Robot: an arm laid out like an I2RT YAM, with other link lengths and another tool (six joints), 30 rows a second.
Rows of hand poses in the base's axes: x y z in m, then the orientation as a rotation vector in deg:
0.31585, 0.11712, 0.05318, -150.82, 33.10, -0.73
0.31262, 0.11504, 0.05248, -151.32, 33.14, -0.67
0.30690, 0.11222, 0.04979, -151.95, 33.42, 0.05
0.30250, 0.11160, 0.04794, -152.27, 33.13, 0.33
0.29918, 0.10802, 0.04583, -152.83, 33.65, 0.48
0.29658, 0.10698, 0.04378, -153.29, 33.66, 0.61
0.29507, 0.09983, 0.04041, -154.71, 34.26, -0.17
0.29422, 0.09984, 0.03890, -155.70, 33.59, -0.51
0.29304, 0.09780, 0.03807, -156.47, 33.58, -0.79
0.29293, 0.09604, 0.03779, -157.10, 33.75, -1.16
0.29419, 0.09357, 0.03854, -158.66, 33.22, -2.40
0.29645, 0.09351, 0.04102, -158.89, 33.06, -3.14
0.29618, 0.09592, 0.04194, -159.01, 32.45, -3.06
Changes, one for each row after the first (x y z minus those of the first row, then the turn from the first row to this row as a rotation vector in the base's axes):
-0.00323, -0.00208, -0.00070, -0.48, 0.14, 0.06
-0.00895, -0.00490, -0.00339, -1.02, 0.80, 0.07
-0.01335, -0.00552, -0.00524, -1.24, 0.99, 0.36
-0.01667, -0.00910, -0.00735, -1.85, 1.30, 0.11
-0.01927, -0.01014, -0.00940, -2.27, 1.47, 0.19
-0.02078, -0.01729, -0.01277, -3.86, 1.31, -0.14
-0.02163, -0.01728, -0.01428, -4.74, 1.12, 0.41
-0.02281, -0.01932, -0.01511, -5.52, 1.07, 0.48
-0.02292, -0.02108, -0.01539, -6.22, 0.97, 0.40
-0.02166, -0.02355, -0.01464, -7.82, 0.33, 0.78
-0.01940, -0.02361, -0.01216, -8.13, -0.15, 0.80
-0.01967, -0.02120, -0.01124, -8.14, -0.19, 1.24

